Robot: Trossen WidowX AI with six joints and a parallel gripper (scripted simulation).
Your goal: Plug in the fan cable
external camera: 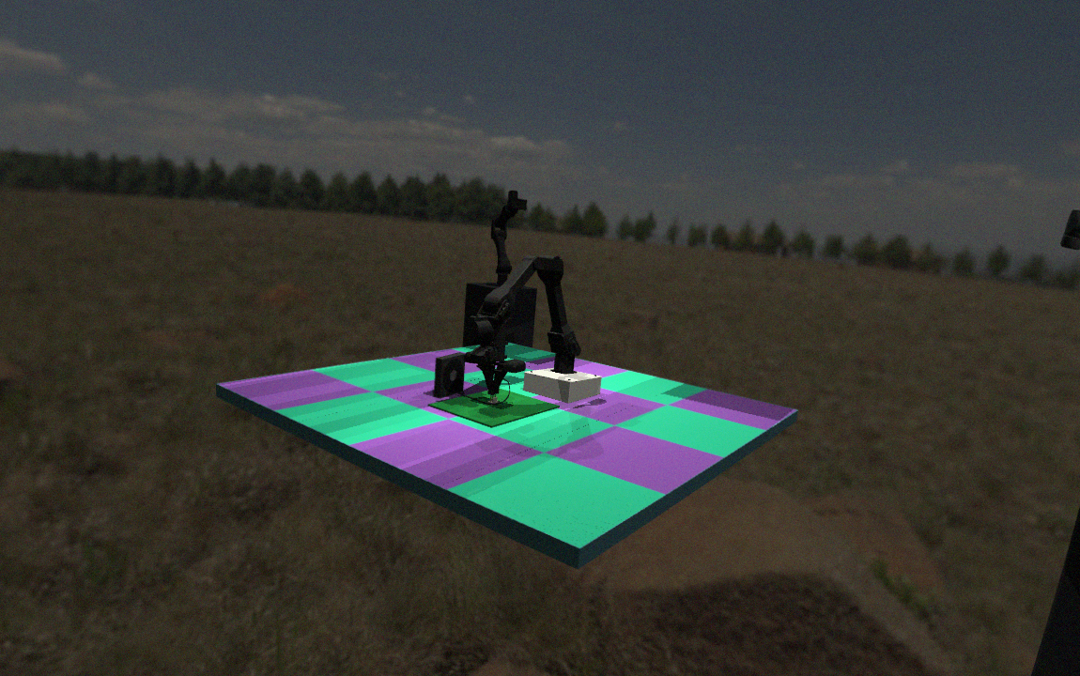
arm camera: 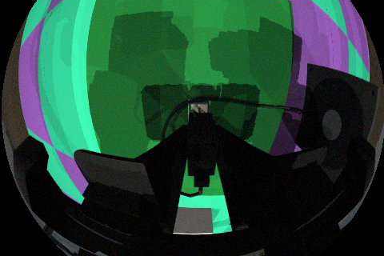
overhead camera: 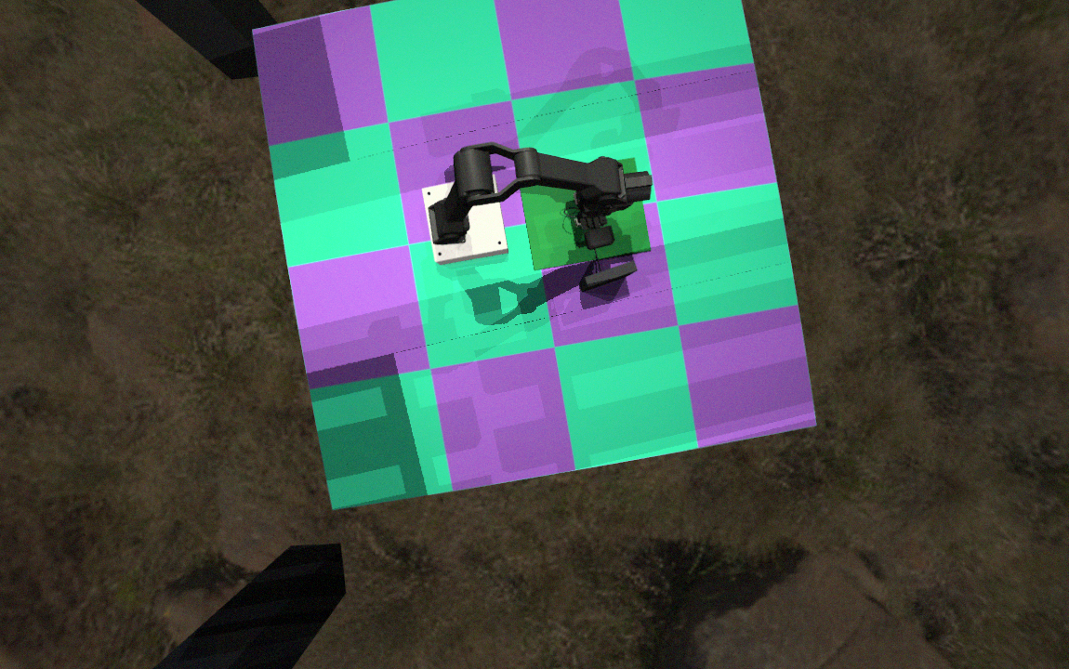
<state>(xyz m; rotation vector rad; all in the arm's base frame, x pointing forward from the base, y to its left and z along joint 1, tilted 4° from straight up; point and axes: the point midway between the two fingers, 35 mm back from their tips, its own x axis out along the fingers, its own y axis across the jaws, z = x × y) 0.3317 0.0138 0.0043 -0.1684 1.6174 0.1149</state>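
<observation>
The four-pin header lies 40 mm below my gripper tip and 10 mm behind it. From my gripper tip the other things lie so: green board: 60 mm below, 20 mm to the left; dark plug: 10 mm behind, 10 mm above; black fan: 140 mm to the right, 30 mm ahead, 20 mm above.
</observation>
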